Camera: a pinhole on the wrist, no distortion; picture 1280 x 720 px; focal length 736.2 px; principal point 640.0 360.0 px. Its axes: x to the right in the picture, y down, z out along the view. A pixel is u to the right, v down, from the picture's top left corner.
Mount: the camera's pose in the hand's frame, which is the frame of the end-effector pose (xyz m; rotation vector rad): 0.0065 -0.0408 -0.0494 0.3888 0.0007 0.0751
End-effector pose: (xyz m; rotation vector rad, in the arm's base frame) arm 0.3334 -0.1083 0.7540 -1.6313 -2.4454 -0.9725
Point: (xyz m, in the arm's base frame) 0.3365 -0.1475 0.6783
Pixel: 55 689
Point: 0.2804 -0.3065 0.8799
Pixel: behind the camera
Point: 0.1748 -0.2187 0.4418
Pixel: outside the picture
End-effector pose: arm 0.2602 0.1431 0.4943 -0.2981 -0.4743 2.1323
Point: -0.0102 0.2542 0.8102
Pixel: 1109 717
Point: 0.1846 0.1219 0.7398
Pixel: 677 657
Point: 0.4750 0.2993 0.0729
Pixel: behind the camera
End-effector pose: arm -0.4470 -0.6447 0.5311 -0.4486 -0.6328 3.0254
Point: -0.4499 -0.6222 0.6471
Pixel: 465 531
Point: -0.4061 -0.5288 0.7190
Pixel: 280 130
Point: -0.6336 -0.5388 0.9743
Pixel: 709 281
